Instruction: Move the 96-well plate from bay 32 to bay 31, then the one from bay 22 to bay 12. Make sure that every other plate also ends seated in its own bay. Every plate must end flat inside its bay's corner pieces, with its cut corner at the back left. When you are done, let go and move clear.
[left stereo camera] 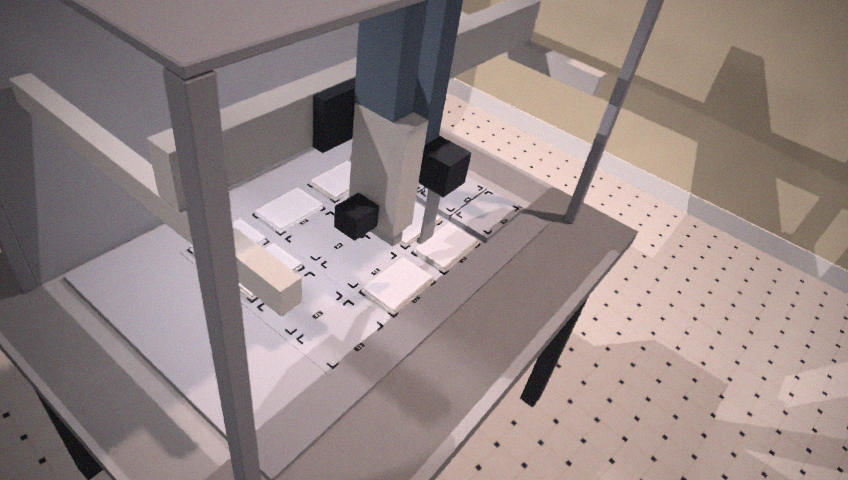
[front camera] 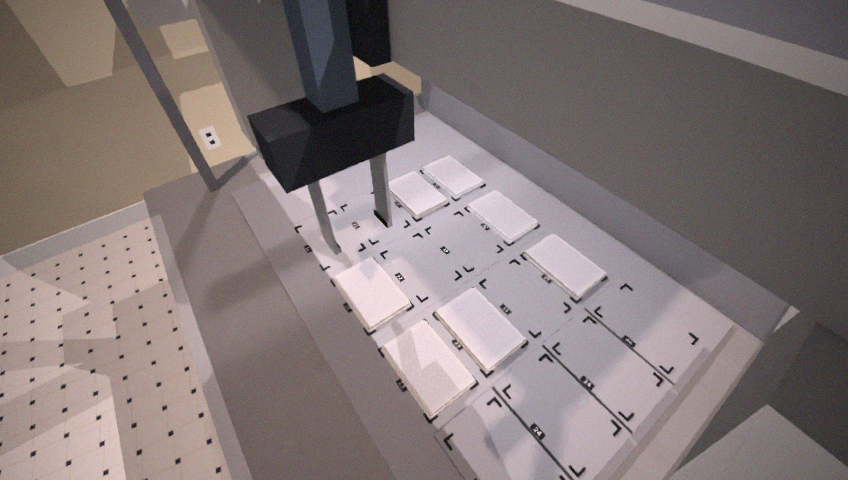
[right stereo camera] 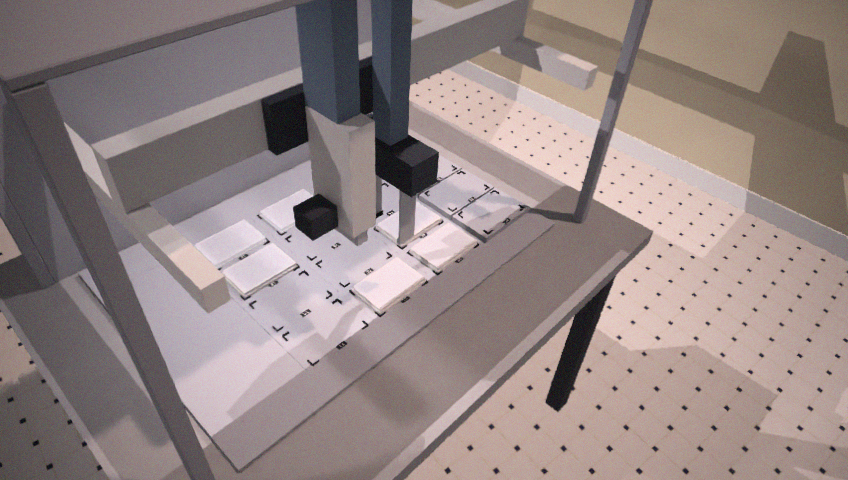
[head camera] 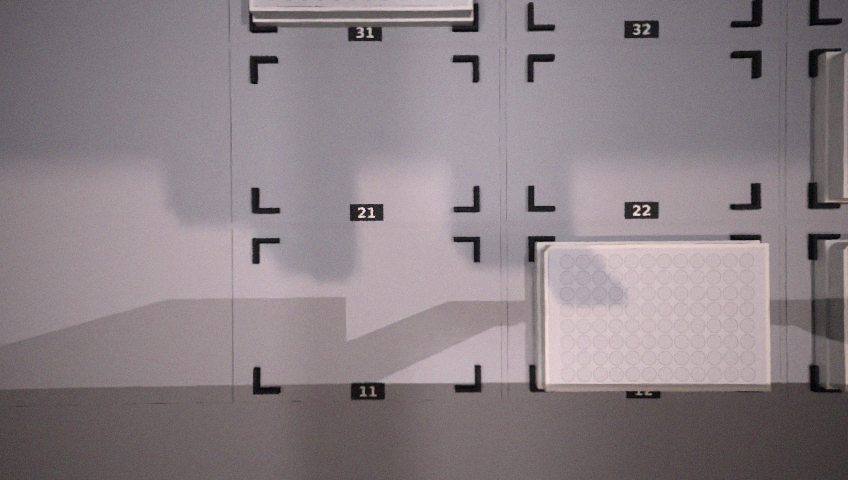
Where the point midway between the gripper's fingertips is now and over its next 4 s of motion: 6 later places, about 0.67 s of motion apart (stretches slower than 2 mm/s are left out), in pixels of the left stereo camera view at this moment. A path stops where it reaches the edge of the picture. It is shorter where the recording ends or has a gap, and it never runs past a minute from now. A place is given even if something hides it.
The gripper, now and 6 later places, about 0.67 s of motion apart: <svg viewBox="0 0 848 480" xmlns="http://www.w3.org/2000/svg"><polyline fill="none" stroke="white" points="407,228 439,196 465,178 402,179 339,164 369,135 383,122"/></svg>
